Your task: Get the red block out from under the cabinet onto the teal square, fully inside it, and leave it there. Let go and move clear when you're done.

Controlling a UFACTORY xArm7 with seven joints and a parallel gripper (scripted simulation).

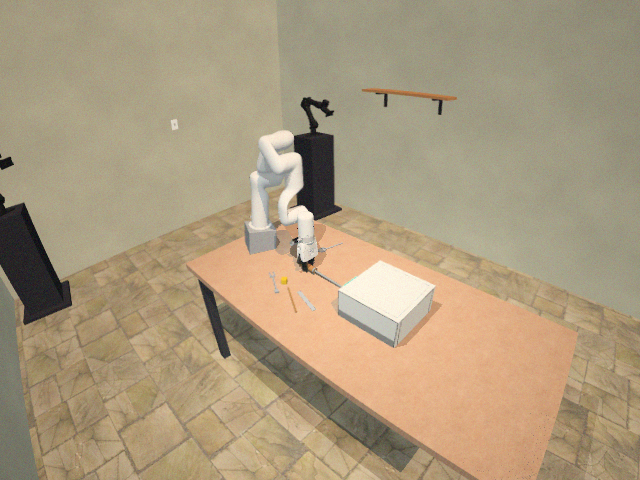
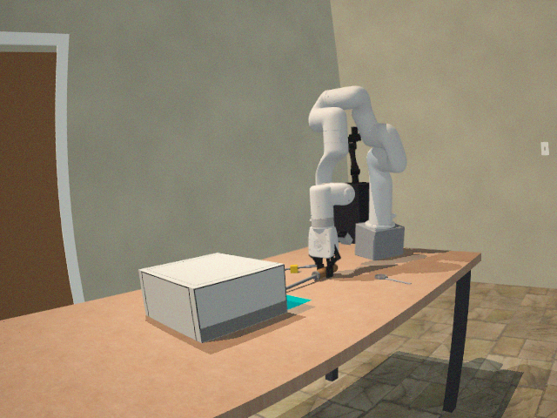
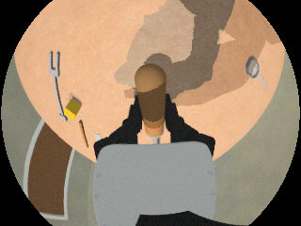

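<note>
My hand is 130 mm short of the long tool, 50 mm to the right of it and 10 mm above it. Round my hand: wrench (30 mm behind, 190 mm to the right, 20 mm below); spoon (90 mm behind, 200 mm to the left, 20 mm below); yellow cube (10 mm ahead, 150 mm to the right, 10 mm below).
</note>
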